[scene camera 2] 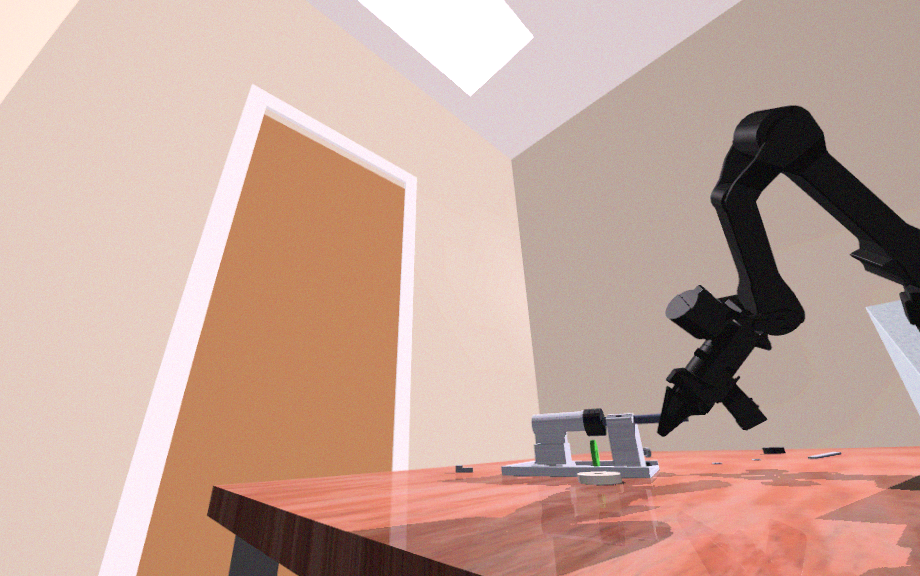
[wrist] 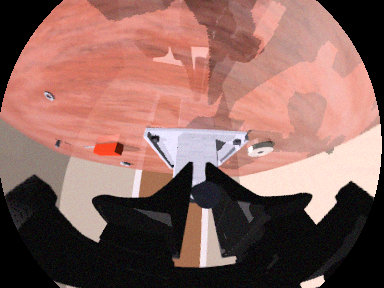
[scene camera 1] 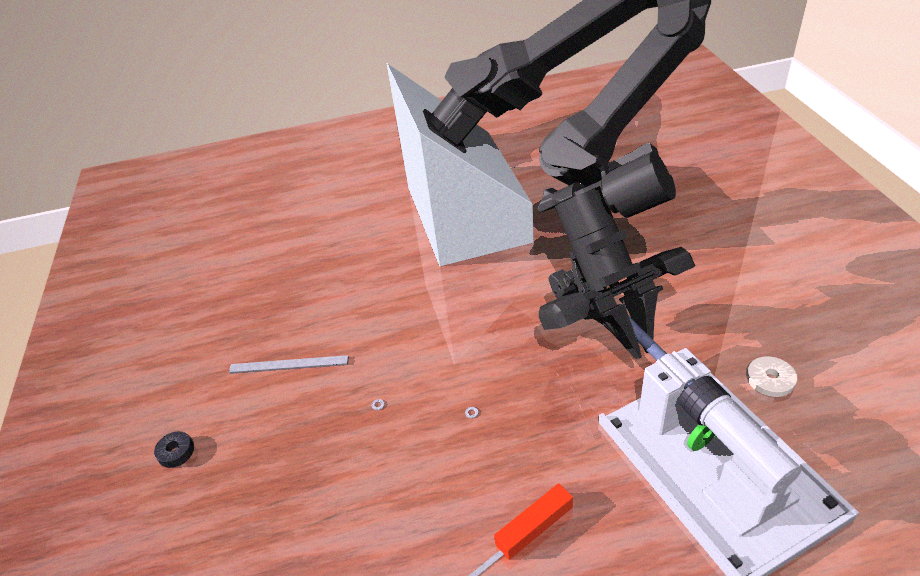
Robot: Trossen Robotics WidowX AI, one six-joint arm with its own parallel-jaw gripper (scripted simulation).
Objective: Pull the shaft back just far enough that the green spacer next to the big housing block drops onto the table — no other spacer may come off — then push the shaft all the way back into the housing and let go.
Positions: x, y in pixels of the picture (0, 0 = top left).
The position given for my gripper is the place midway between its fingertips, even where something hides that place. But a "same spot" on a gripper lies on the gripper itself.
Scene:
my gripper: scene camera 2 660, 434; wrist; scene camera 1
same spot on housing block: [wrist: 176, 146] = [scene camera 1: 640, 405]
same spot on my gripper: [scene camera 1: 641, 299] = [wrist: 220, 247]

